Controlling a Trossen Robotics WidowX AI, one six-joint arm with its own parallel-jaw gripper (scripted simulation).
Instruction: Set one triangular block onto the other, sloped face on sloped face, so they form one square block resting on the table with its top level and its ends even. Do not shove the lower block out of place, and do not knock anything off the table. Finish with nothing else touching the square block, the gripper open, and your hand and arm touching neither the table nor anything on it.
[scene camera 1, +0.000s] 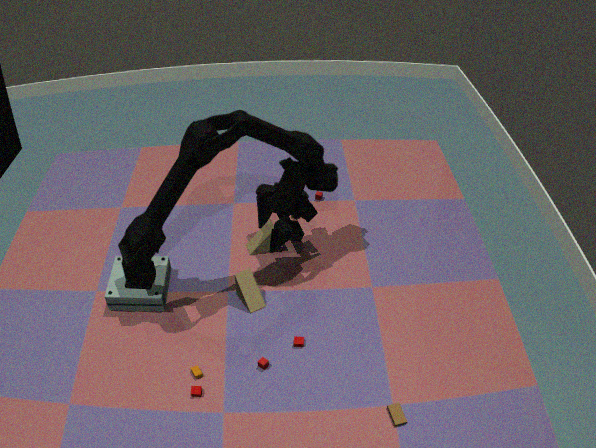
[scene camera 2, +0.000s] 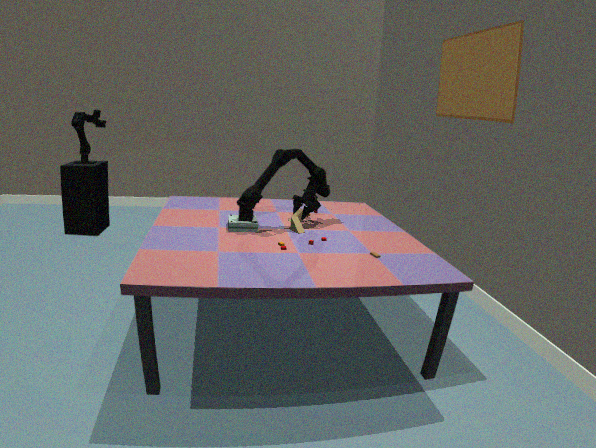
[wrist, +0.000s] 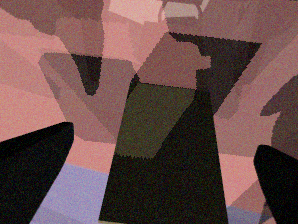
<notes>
The gripper (scene camera 1: 266, 239) is open, holding nothing. Also in view: a tan triangular block (scene camera 1: 247, 291) and a tan triangular block (wrist: 166, 156).
The gripper is seen too in the wrist view (wrist: 164, 141).
</notes>
